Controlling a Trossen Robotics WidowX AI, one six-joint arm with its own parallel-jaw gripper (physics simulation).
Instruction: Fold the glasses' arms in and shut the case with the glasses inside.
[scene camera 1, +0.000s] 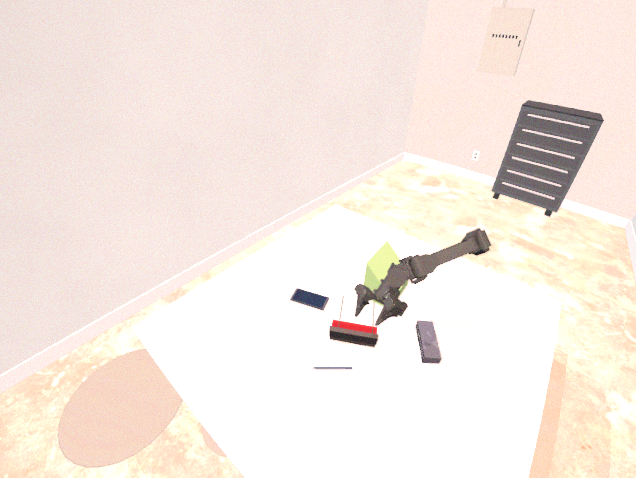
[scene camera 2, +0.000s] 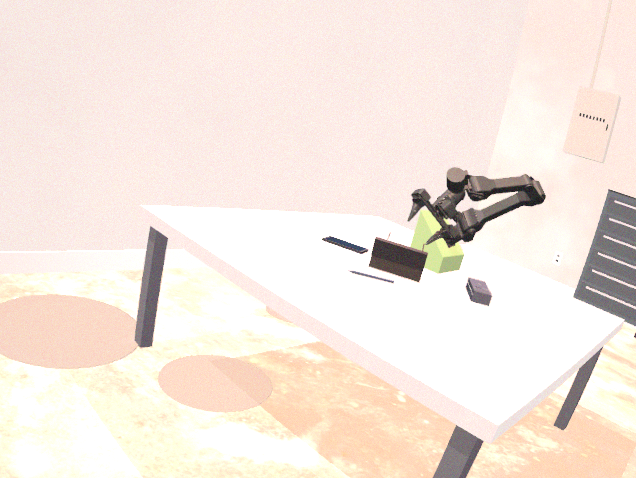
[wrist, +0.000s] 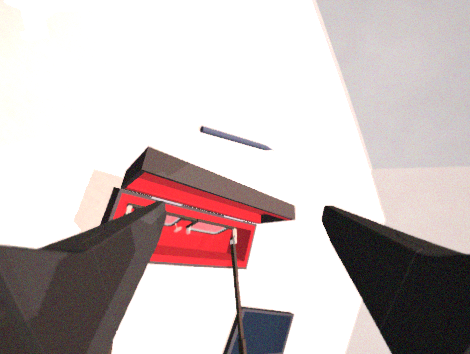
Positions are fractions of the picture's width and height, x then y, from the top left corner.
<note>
A dark blue flat card (wrist: 0.55, 0.91) and a grey box (scene camera 1: 0.68, 0.73) rest on the table. Also in view: the gripper (scene camera 2: 0.66, 0.49).
The gripper also shows in scene camera 1 (scene camera 1: 0.57, 0.67) and in the wrist view (wrist: 0.52, 0.60). The wrist view misses the grey box: it is out of frame.
</note>
